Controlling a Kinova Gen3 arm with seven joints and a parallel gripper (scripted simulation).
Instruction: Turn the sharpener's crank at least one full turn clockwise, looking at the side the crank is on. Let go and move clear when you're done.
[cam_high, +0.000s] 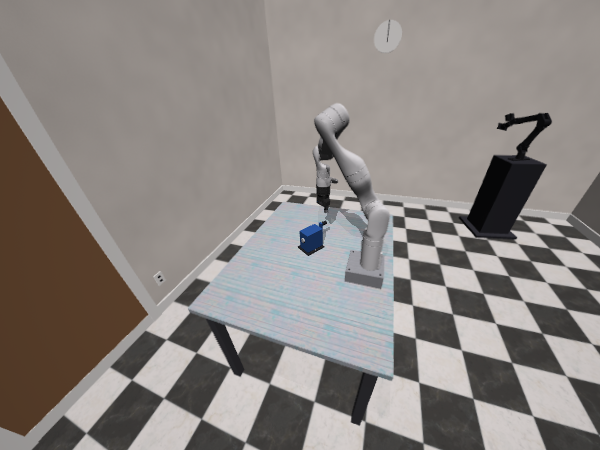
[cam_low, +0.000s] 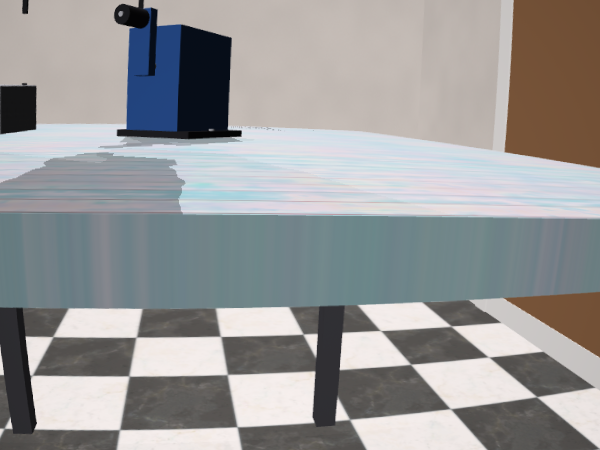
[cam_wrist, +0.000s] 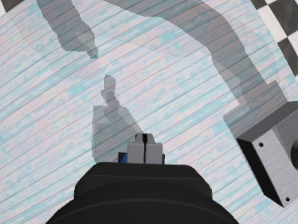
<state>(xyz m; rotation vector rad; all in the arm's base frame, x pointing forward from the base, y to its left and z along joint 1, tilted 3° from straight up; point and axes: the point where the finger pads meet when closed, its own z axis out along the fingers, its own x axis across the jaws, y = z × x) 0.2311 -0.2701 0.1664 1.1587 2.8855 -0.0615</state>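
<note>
Now: hand 9 cm above the black handle, 1 cm to the right of it and 1 cm short of it. From my hand the other things lie so: crank: 9 cm below, 2 cm to the left, 2 cm ahead.
</note>
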